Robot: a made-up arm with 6 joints.
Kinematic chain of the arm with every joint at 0, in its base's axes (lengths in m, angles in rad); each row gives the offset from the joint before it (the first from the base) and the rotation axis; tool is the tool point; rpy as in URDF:
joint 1: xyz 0 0 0.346 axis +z
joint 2: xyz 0 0 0 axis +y
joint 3: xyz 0.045 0 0.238 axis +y
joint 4: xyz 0.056 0 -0.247 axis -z
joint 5: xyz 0 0 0 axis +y
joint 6: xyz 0.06 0 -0.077 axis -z
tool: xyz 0 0 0 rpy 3.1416 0 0
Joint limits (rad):
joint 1: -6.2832..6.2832
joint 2: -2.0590..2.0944
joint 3: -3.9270..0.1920
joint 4: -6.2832..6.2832
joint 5: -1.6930..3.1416
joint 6: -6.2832..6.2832
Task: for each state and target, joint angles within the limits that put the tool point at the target. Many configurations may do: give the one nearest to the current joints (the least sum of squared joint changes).
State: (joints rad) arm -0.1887 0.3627 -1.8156 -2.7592 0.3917 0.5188
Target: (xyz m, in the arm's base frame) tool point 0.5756 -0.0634 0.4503
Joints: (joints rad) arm -0.1030 1.0626 -2.5214 -2.7903 0.7785 0.5188
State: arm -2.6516 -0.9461 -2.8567 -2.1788 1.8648 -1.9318
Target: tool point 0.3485 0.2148 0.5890
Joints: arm -2.7832 -0.8336 -3.2414 -2.1901 2.3549 -1.9318
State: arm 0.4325 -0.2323 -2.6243 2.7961 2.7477 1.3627
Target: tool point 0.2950 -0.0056 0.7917
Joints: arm -0.0735 0.3640 -2.3461 2.9762 2.2070 1.3627
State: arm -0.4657 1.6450 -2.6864 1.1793 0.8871 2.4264
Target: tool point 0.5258 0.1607 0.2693
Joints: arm 0.1845 1.3248 -2.5221 1.1221 1.4364 2.4264
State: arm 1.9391 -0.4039 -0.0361 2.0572 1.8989 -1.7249
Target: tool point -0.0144 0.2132 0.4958
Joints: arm 1.3141 -0.5770 -0.3497 2.3066 1.8858 -1.7249
